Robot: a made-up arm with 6 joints. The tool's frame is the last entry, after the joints.
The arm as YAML. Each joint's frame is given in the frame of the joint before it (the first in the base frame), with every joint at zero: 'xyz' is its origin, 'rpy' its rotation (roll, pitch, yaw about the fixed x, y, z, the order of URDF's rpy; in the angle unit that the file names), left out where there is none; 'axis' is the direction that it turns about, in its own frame. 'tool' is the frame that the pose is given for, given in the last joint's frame.
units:
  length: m
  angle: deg
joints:
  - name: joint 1
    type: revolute
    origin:
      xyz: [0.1, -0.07, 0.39]
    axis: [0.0, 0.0, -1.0]
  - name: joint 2
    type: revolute
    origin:
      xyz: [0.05, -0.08, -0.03]
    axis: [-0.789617, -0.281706, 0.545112]
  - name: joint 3
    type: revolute
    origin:
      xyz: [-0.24, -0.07, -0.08]
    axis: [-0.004, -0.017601, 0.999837]
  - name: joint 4
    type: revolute
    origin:
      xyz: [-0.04, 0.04, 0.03]
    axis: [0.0, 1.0, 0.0]
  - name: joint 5
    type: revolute
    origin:
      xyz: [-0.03, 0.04, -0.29]
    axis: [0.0, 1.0, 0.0]
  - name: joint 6
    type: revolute
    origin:
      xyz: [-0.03, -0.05, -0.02]
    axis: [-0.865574, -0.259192, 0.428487]
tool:
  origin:
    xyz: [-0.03, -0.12, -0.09]
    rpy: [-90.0, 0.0, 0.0]
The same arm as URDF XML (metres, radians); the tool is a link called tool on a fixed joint. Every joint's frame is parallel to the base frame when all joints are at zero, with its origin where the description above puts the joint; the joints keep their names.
<robot name="arm">
  <joint name="tool_fixed" type="fixed">
    <parent link="link6"/>
    <child link="tool"/>
    <origin xyz="-0.03 -0.12 -0.09" rpy="-1.5708 0 0"/>
  </joint>
  <joint name="joint 6" type="continuous">
    <parent link="link5"/>
    <child link="link6"/>
    <origin xyz="-0.03 -0.05 -0.02" rpy="0 0 0"/>
    <axis xyz="-0.865574 -0.259192 0.428487"/>
  </joint>
  <joint name="joint 5" type="continuous">
    <parent link="link4"/>
    <child link="link5"/>
    <origin xyz="-0.03 0.04 -0.29" rpy="0 0 0"/>
    <axis xyz="0 1 0"/>
  </joint>
  <joint name="joint 4" type="continuous">
    <parent link="link3"/>
    <child link="link4"/>
    <origin xyz="-0.04 0.04 0.03" rpy="0 0 0"/>
    <axis xyz="0 1 0"/>
  </joint>
  <joint name="joint 3" type="continuous">
    <parent link="link2"/>
    <child link="link3"/>
    <origin xyz="-0.24 -0.07 -0.08" rpy="0 0 0"/>
    <axis xyz="-0.004 -0.017601 0.999837"/>
  </joint>
  <joint name="joint 2" type="continuous">
    <parent link="link1"/>
    <child link="link2"/>
    <origin xyz="0.05 -0.08 -0.03" rpy="0 0 0"/>
    <axis xyz="-0.789617 -0.281706 0.545112"/>
  </joint>
  <joint name="joint 1" type="continuous">
    <parent link="base_link"/>
    <child link="link1"/>
    <origin xyz="0.1 -0.07 0.39" rpy="0 0 0"/>
    <axis xyz="0 0 -1"/>
  </joint>
  <link name="base_link"/>
  <link name="link1"/>
  <link name="link2"/>
  <link name="link3"/>
  <link name="link4"/>
  <link name="link5"/>
  <link name="link6"/>
  <link name="tool"/>
</robot>

